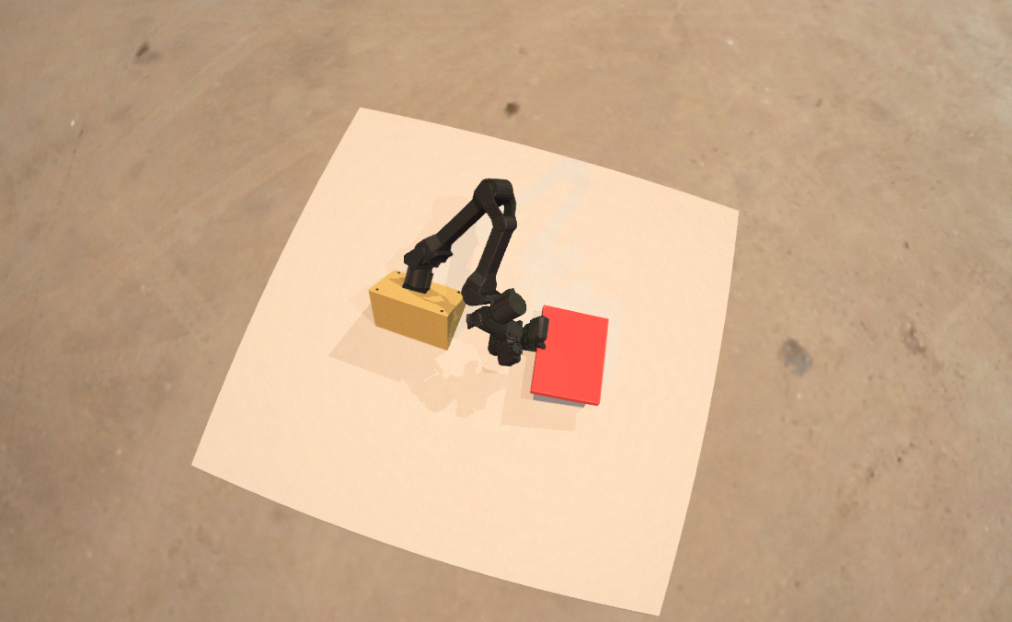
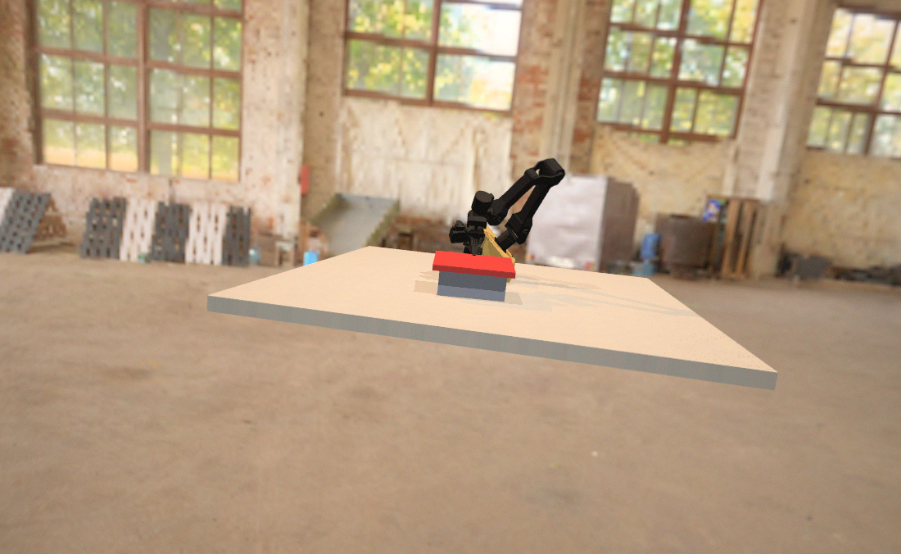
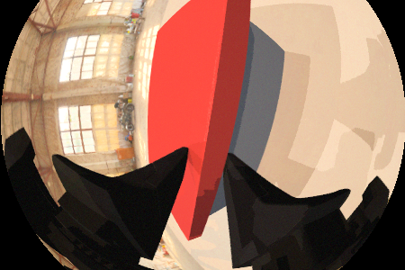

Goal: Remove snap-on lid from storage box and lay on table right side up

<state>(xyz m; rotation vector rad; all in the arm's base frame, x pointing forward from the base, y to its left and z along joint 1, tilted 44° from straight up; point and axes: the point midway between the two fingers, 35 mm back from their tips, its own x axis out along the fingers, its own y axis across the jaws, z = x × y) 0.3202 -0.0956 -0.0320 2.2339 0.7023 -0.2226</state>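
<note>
My gripper tip is now 80 mm short of the red lid. The rest, counted from my gripper tip: grey storage box (70 mm ahead, 50 mm below).
</note>
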